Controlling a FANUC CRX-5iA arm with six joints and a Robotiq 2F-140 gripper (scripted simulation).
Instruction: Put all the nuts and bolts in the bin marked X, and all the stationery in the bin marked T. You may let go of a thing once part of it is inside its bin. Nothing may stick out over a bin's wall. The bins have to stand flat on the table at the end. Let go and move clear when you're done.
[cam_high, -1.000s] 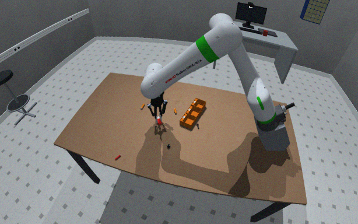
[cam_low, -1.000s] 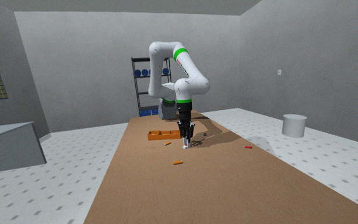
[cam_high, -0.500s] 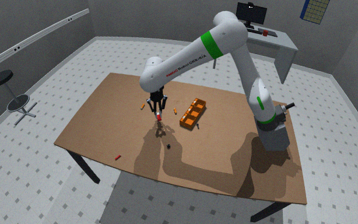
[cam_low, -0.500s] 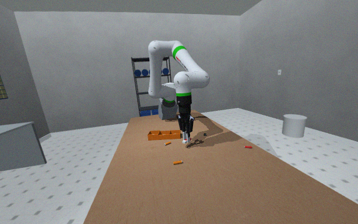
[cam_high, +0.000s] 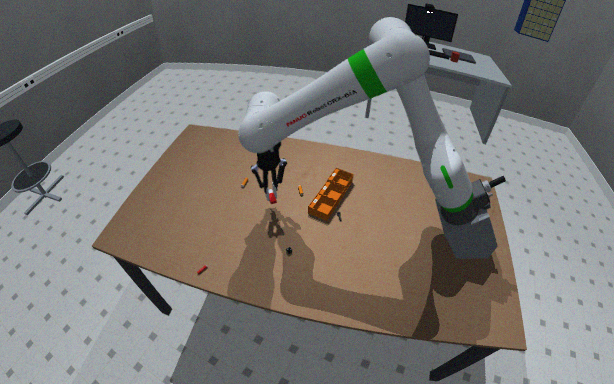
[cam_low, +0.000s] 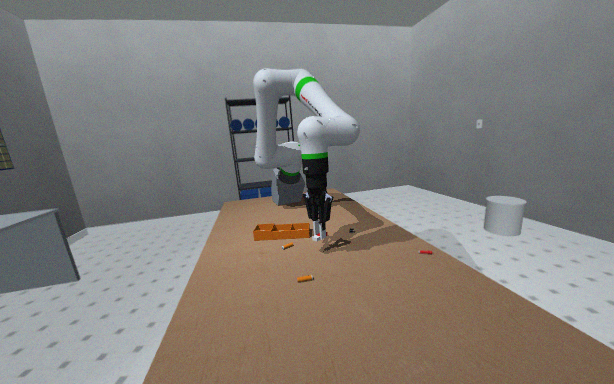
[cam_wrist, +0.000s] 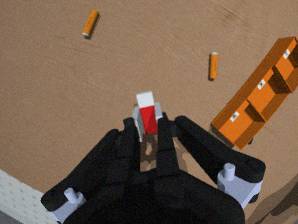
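Right now the orange bin tray is 24 cm behind my hand, 8 cm to the right of it and 7 cm below it. The rest, counted from my hand: red stick: 22 cm ahead, 31 cm to the left, 9 cm below; white eraser: 1 cm to the right, 3 cm below.
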